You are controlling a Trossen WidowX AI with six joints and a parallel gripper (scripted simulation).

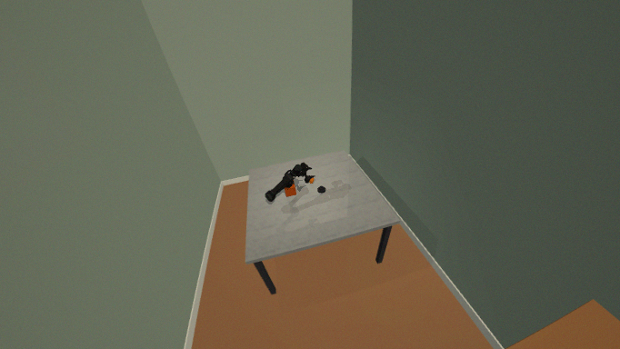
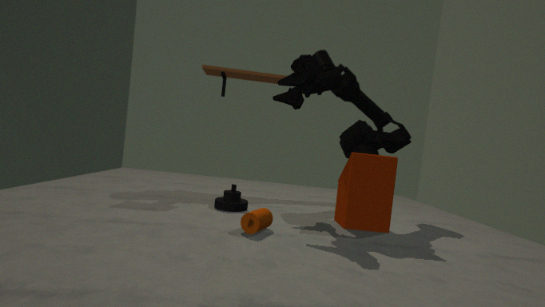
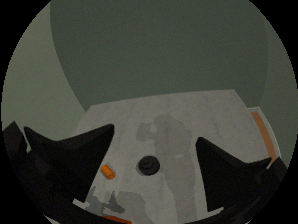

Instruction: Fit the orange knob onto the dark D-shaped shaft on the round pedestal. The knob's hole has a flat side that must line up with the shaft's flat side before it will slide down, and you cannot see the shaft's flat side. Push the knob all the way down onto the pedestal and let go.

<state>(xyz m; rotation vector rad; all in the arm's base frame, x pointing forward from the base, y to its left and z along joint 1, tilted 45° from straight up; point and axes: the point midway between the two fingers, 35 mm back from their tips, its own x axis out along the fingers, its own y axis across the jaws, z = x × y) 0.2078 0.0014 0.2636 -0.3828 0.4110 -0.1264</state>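
Now: the orange knob 31 cm below my gripper tip, 28 cm to the left of it and 5 cm ahead of it. From my gripper tip the other things lie so: pedestal (30 cm below, 10 cm to the left, 9 cm ahead).
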